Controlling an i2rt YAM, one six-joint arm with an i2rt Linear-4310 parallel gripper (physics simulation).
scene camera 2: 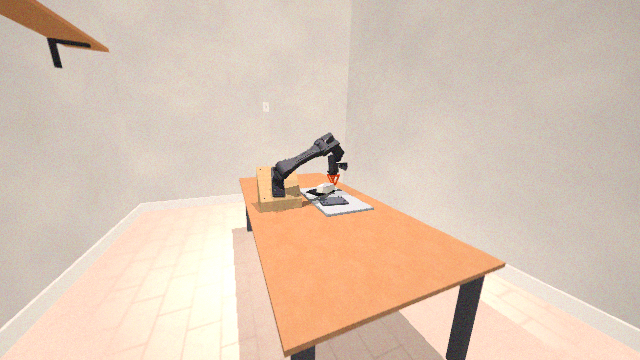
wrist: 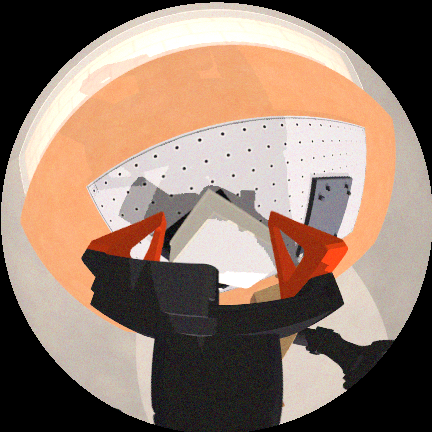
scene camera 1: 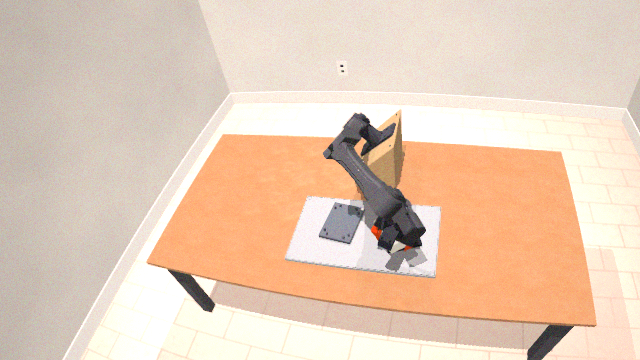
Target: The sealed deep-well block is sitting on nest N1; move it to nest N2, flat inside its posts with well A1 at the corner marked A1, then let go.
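Pixels of known places: gripper, fingertip midpoint: [scene camera 2: 333,184] [wrist: 216,216]; arm's base at its link origin: [scene camera 2: 277,181] [scene camera 1: 378,140].
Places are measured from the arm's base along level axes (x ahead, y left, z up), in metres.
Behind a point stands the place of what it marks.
Observation:
The sealed deep-well block [scene camera 1: 397,247] {x 0.409, y 0.162, z -0.098 m} [scene camera 2: 325,188] {x 0.323, y 0.069, z -0.083 m} [wrist: 230,245] {x 0.381, y 0.136, z -0.074 m} is off-white. It rests at the dark nest N1 [scene camera 2: 312,192] {x 0.248, y 0.120, z -0.121 m} [wrist: 172,232] {x 0.379, y 0.199, z -0.120 m}, with a corner pointing up in the wrist view. It looks skewed or tilted there; its exact seating is partly hidden. My gripper [scene camera 1: 392,241] {x 0.412, y 0.144, z -0.080 m} [scene camera 2: 334,184] {x 0.412, y 0.144, z -0.080 m} [wrist: 216,216] {x 0.412, y 0.144, z -0.080 m} is open with orange fingers, above the block, one finger towards each side of it, holding nothing. Nest N2 [scene camera 1: 341,223] {x 0.335, y -0.063, z -0.120 m} [scene camera 2: 334,201] {x 0.325, y -0.091, z -0.120 m} [wrist: 330,205] {x 0.356, y -0.059, z -0.120 m} is a dark grey plate with small posts and carries no block. The A1 marks cannot be read.
Both nests are on a pale perforated board [scene camera 1: 310,250] {x 0.465, y -0.138, z -0.132 m} [scene camera 2: 357,206] {x 0.435, y -0.176, z -0.132 m} [wrist: 195,155] {x 0.460, y 0.150, z -0.132 m} on the orange-brown table [scene camera 1: 500,225] {x 0.214, y 0.511, z -0.145 m} [scene camera 2: 375,250] {x 0.291, y -0.588, z -0.145 m} [wrist: 210,85] {x 0.544, y 0.117, z -0.145 m}. The arm is mounted on a wooden wedge [scene camera 1: 385,162] {x 0.118, y 0.055, z 0.000 m} [scene camera 2: 275,202] {x -0.026, y -0.085, z -0.096 m} behind the board. A shelf [scene camera 2: 60,30] is at the upper left.

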